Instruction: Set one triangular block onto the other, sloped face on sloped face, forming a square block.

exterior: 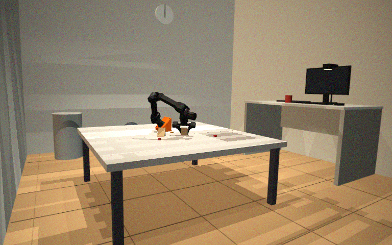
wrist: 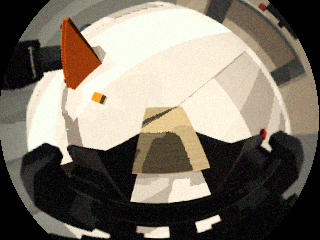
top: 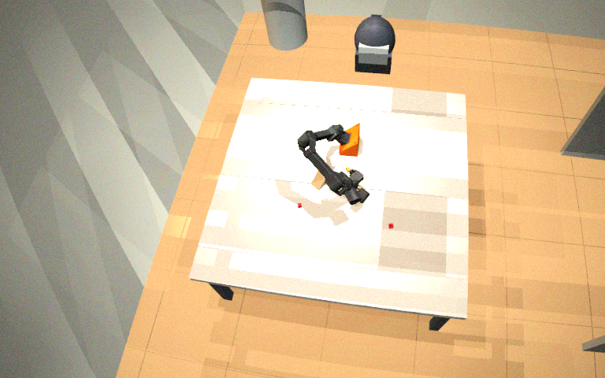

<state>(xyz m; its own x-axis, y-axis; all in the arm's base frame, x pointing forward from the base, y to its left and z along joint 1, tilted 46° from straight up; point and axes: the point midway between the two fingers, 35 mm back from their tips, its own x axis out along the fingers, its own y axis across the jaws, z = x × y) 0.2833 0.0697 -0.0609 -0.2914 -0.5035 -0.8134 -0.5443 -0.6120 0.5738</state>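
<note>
Now: the small yellow cube 120 mm behind my gripper tip, 60 mm to the right of it and 10 mm below it. The rest, counted from my gripper tip: tan triangular block: 10 mm ahead, 10 mm above.
</note>
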